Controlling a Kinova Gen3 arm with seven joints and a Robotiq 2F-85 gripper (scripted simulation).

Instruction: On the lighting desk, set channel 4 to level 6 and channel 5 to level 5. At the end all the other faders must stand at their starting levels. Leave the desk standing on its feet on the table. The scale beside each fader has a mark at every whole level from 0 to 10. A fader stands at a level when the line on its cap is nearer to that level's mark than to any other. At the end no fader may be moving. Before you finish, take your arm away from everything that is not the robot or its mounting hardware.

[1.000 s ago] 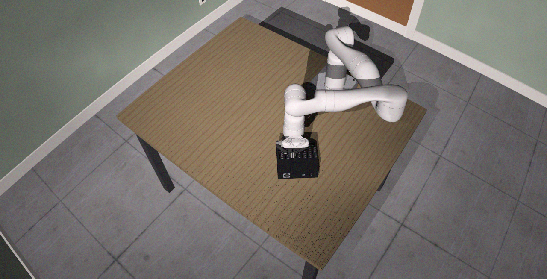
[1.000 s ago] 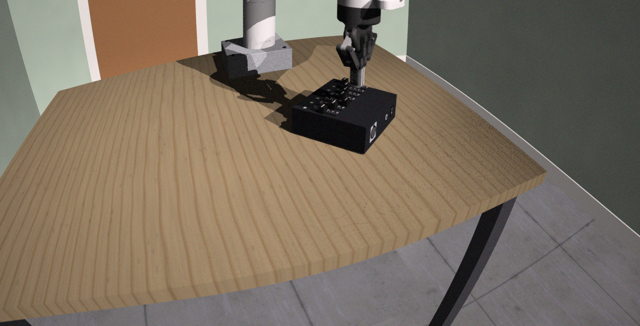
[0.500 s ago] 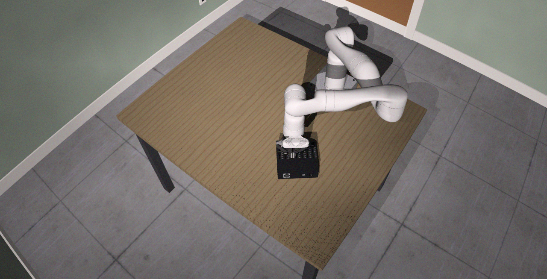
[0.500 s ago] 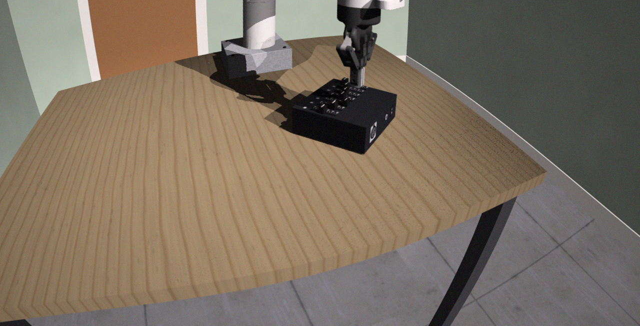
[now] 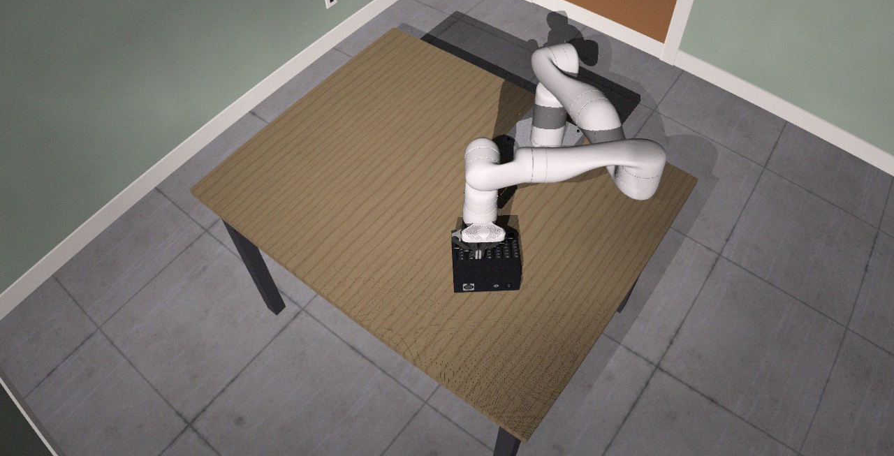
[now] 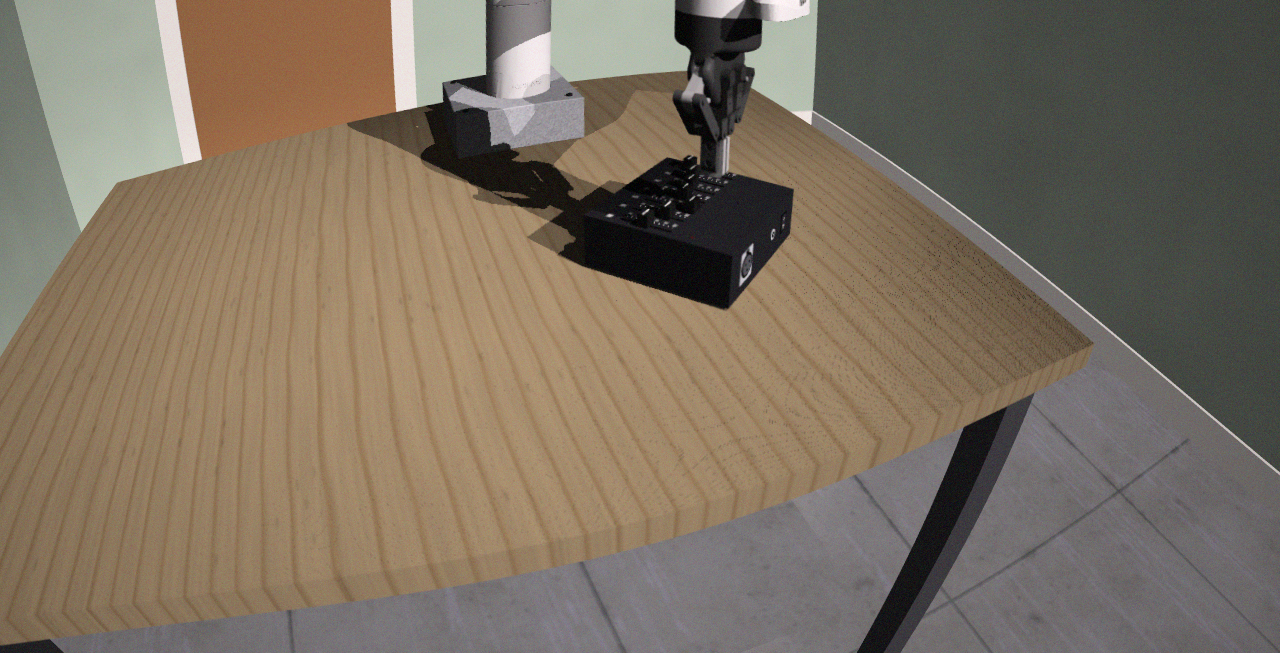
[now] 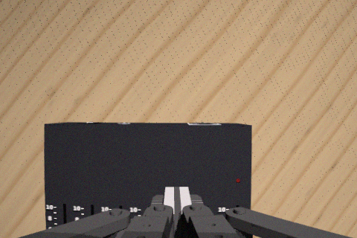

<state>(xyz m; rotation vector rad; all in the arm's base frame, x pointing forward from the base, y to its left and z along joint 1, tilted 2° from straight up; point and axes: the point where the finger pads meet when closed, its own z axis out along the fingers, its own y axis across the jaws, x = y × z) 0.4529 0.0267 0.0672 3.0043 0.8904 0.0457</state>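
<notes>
My gripper is now 2 cm past the channel 5 fader cap, 1 cm to the left of it and 5 cm above it. The rest, counted from my hand: channel 4 fader cap: 4 cm behind, 5 cm below.
</notes>
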